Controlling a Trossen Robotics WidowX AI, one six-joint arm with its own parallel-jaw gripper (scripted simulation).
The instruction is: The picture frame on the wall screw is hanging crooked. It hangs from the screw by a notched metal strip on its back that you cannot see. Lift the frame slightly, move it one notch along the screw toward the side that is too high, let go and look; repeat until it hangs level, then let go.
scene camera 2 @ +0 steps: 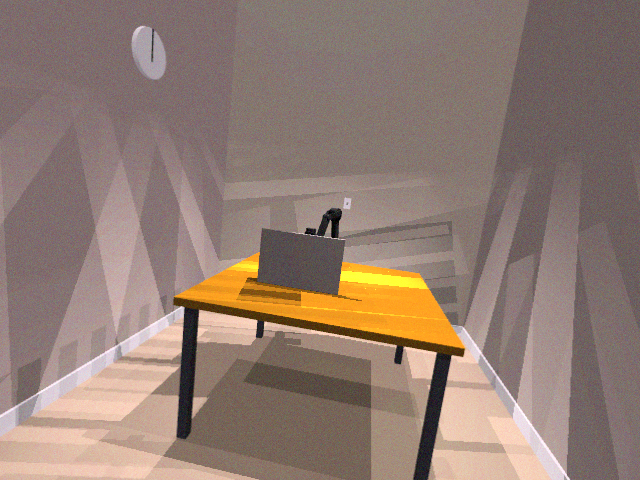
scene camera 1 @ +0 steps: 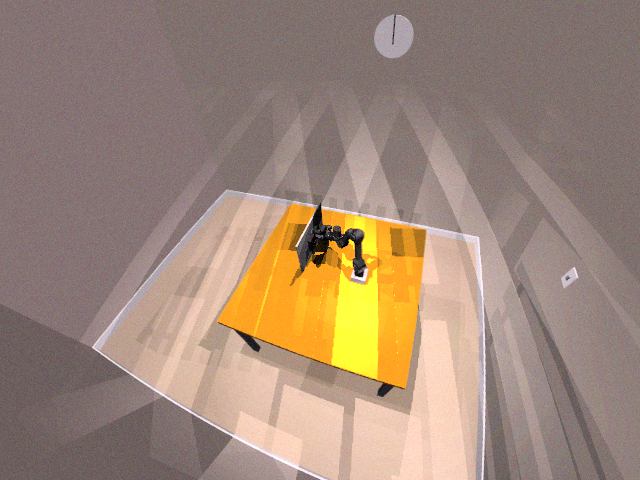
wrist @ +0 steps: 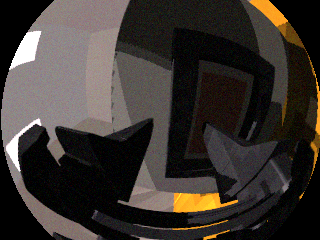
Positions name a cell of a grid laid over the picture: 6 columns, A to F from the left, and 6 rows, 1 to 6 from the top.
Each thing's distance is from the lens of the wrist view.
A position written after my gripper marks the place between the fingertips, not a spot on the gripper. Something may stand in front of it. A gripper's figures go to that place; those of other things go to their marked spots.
my gripper (wrist: D4): 0.10 m
picture frame (wrist: E2): 0.11 m
